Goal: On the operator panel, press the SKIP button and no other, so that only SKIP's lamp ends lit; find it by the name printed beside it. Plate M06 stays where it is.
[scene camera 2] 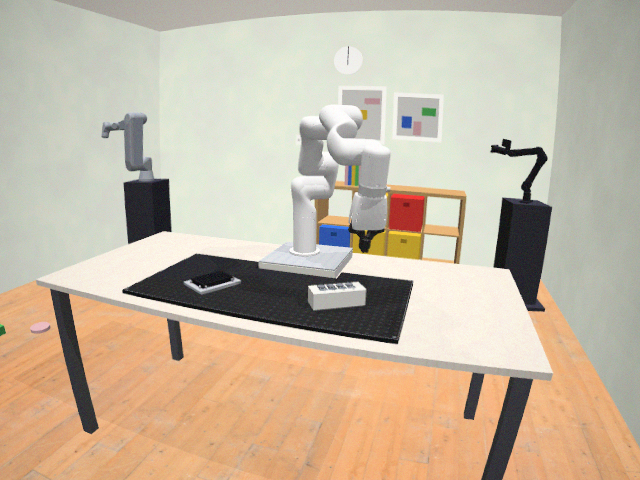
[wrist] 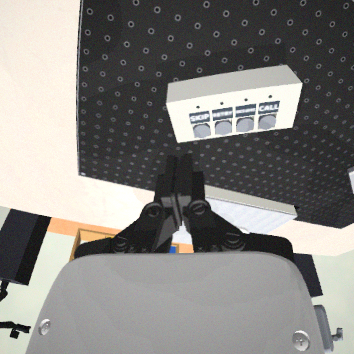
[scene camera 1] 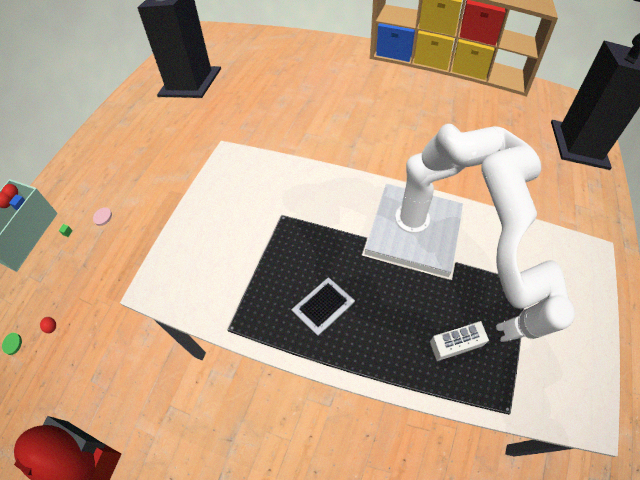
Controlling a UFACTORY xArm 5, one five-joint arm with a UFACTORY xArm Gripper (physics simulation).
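Places are measured from the arm's base along level axes (x ahead, y left, z up), in millimetres.
Pixels of known places: gripper, fingertip midpoint: (scene camera 2: 363,250) (wrist: 182,170) (scene camera 1: 500,335); arm's base at its link origin: (scene camera 2: 304,252) (scene camera 1: 412,218).
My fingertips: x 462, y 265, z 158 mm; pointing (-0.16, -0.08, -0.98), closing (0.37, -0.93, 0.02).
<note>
For each thing: its top centre in the pictures, then the offset to it from my fingertips. "*": a spot on its surface instead. Level surfaces: height alone.
- operator panel at its top centre: (wrist: 233,116) (scene camera 2: 337,286) (scene camera 1: 462,338) dx -27, dy -76, dz -129 mm
- SKIP button at its top centre: (wrist: 201,131) dx -63, dy -43, dz -129 mm
- CALL button at its top centre: (wrist: 267,122) dx -25, dy -125, dz -129 mm
- small SKIP lamp at its top centre: (wrist: 197,106) dx -27, dy -27, dz -132 mm
- light-framed plate at a spot on its surface: (scene camera 1: 310,322) * dx -21, dy -545, dz -173 mm
- black mat at its surface level: dz -185 mm
- pale table at its surface level: dz -198 mm
The operator panel (scene camera 1: 440,351) (scene camera 2: 337,298) (wrist: 230,90) is a pale box on the black perforated mat. In the wrist view its grey round buttons stand in one row with dark labels. The SKIP button (wrist: 202,131) is at the left end, and the CALL button (wrist: 267,121) at the right end. The small SKIP lamp (wrist: 198,107) looks dark, like the others. My gripper (scene camera 1: 498,334) (scene camera 2: 364,249) (wrist: 182,170) is shut and empty, raised above the table beside the panel's SKIP end, apart from it. A light-framed plate (scene camera 1: 310,322) with a black grid lies on the mat; no M06 mark is readable.
The black mat (scene camera 1: 392,361) (scene camera 2: 258,304) (wrist: 125,100) lies on the pale table (scene camera 1: 170,258) (scene camera 2: 454,310). The arm's grey base block (scene camera 1: 413,253) (scene camera 2: 305,266) (wrist: 250,210) stands at the mat's rear edge. Cube shelves and dark pedestals stand on the floor behind the table.
</note>
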